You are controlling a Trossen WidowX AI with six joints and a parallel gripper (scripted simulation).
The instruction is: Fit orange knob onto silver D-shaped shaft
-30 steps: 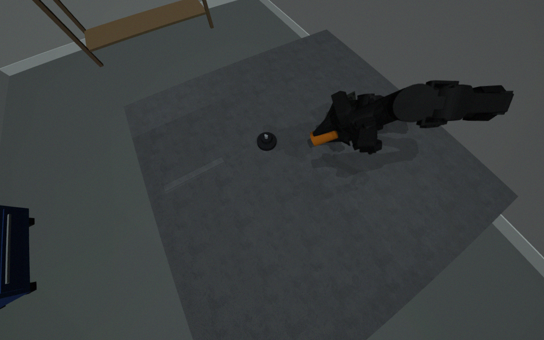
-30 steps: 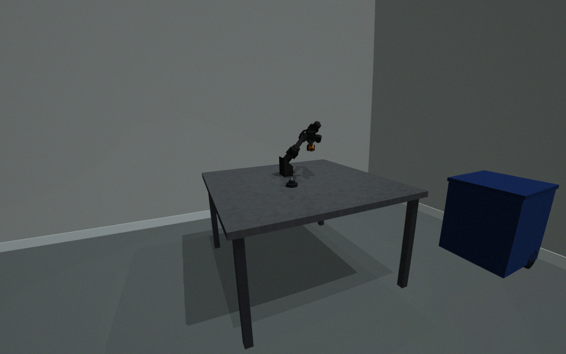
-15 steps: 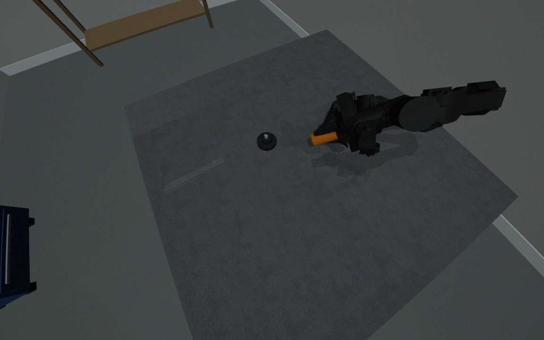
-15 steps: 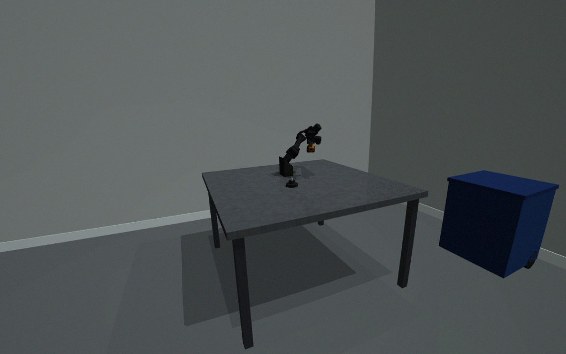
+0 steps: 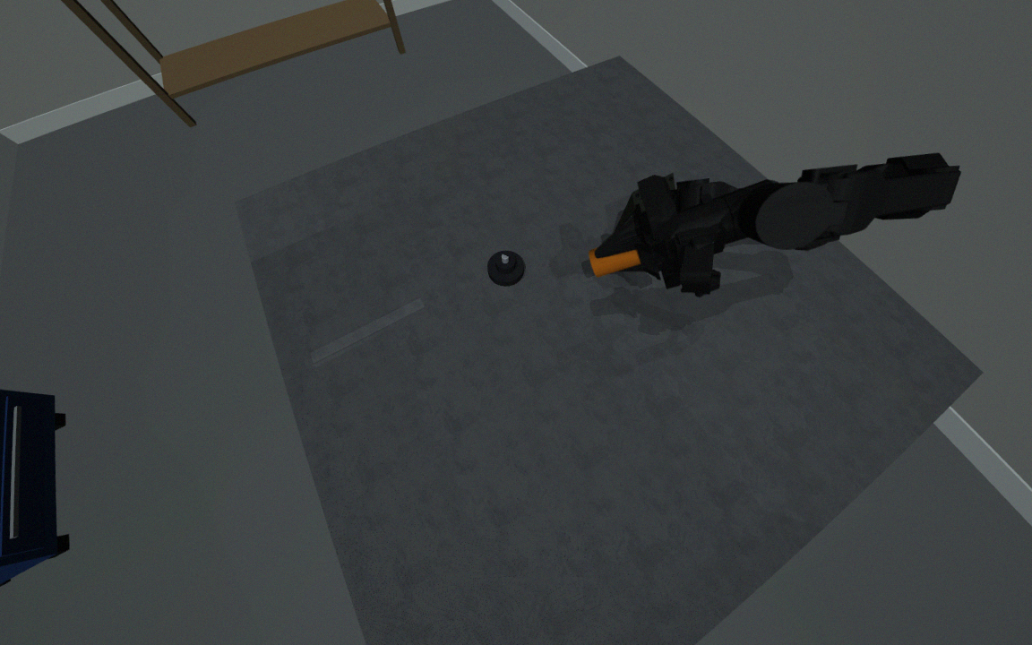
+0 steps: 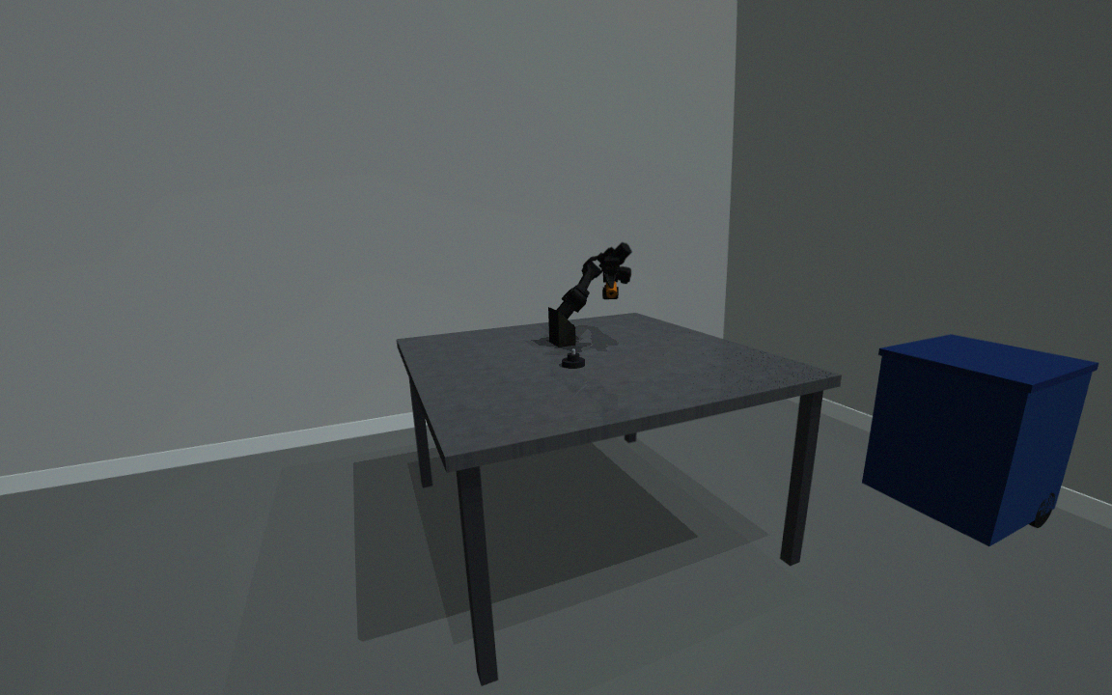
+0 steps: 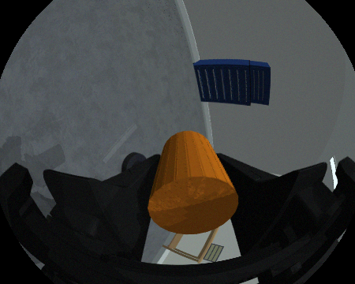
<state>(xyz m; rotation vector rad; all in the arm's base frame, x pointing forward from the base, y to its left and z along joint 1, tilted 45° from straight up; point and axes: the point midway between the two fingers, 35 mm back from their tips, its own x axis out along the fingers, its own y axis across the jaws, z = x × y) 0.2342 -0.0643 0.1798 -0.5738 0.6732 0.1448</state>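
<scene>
Now: the orange knob 3 cm behind my gripper tip, 2 cm to the left of it and 2 cm above it. From my gripper tip the other things lie so: pedestal (3 cm ahead, 19 cm to the right, 21 cm below).
</scene>
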